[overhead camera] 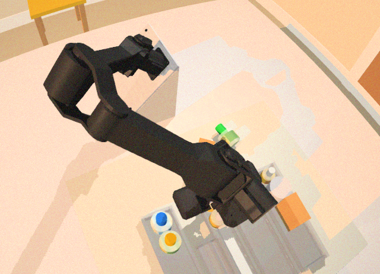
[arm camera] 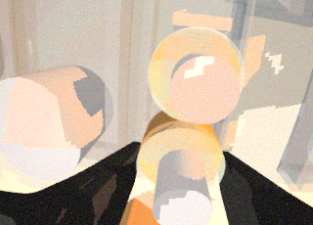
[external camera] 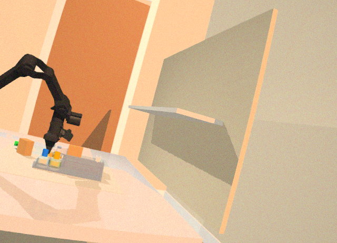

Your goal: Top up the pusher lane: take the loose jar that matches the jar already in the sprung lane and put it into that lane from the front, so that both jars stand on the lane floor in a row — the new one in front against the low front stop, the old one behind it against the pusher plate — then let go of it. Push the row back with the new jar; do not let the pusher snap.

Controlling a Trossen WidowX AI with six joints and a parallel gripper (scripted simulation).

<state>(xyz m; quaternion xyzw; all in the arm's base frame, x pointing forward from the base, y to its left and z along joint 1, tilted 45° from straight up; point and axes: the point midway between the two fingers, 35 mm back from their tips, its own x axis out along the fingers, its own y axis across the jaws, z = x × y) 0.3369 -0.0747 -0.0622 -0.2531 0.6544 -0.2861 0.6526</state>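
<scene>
Right now my gripper tip is 140 mm short of the grey lane tray, 30 mm to the left of it and 20 mm above it. Round my gripper tip: wall shelf: 500 mm ahead, 20 mm to the left, 330 mm above; white pusher bar: 150 mm ahead, 40 mm to the right, 10 mm above.
</scene>
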